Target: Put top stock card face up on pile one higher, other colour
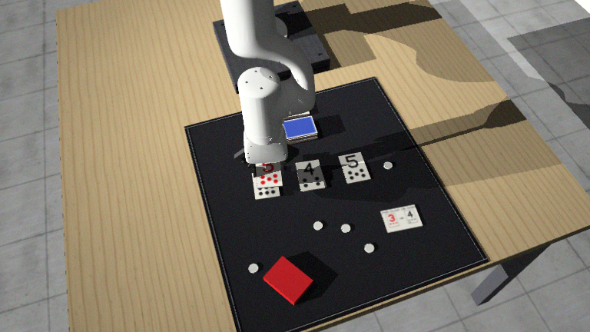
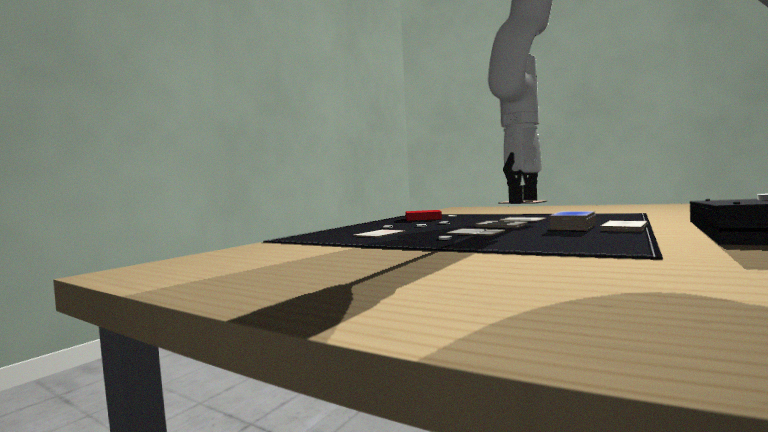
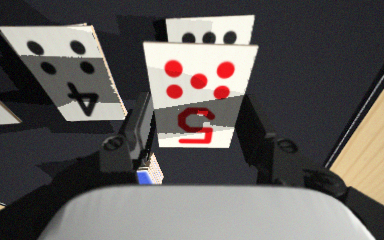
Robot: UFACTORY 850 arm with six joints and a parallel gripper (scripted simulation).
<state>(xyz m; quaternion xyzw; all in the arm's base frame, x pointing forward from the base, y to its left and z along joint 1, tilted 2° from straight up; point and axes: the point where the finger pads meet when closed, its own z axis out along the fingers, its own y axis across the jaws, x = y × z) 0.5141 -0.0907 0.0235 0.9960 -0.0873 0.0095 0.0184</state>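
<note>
The black card cloth is 120 mm to the left of my hand, 70 mm below it and 60 mm ahead of it. From my hand the other things lie so: red block: 280 mm ahead, 50 mm below, 20 mm to the right; rule card: 290 mm to the left, 200 mm ahead, 60 mm below.
</note>
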